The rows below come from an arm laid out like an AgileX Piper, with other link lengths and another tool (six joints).
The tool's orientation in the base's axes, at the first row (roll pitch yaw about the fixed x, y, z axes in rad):
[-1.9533, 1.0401, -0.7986]
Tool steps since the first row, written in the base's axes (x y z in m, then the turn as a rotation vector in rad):
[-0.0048, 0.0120, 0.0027, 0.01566, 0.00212, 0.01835]
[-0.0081, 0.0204, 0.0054, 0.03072, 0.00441, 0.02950]
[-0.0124, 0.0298, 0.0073, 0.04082, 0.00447, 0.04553]
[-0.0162, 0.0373, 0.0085, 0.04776, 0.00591, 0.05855]
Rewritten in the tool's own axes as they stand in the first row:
[-0.0084, 0.0064, 0.0079, -0.01106, -0.02088, 0.00529]
[-0.0149, 0.0105, 0.0133, -0.01619, -0.03784, 0.01182]
[-0.0215, 0.0161, 0.0193, -0.02647, -0.05368, 0.01328]
[-0.0266, 0.0211, 0.0240, -0.03577, -0.06508, 0.01514]

